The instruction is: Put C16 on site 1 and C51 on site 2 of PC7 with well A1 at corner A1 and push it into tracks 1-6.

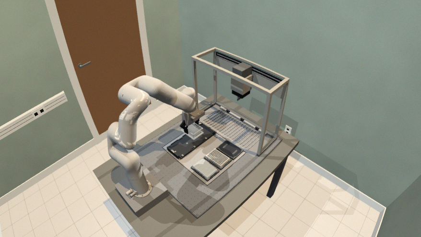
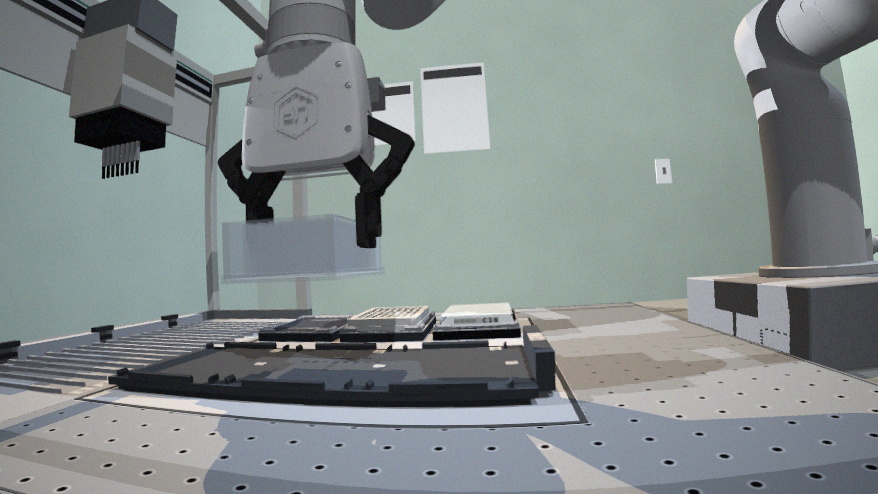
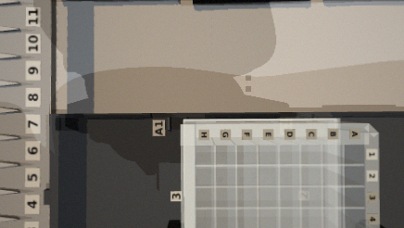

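The carrier PC7 is 100 mm below my hand and 10 mm behind it. From my hand the other things lie so: 384-well plate C16 (220 mm to the right, 130 mm behind, 90 mm below); then nest S3 (240 mm to the right, 110 mm below, 90 mm ahead); then nest S1 (220 mm to the right, 130 mm behind, 110 mm below).
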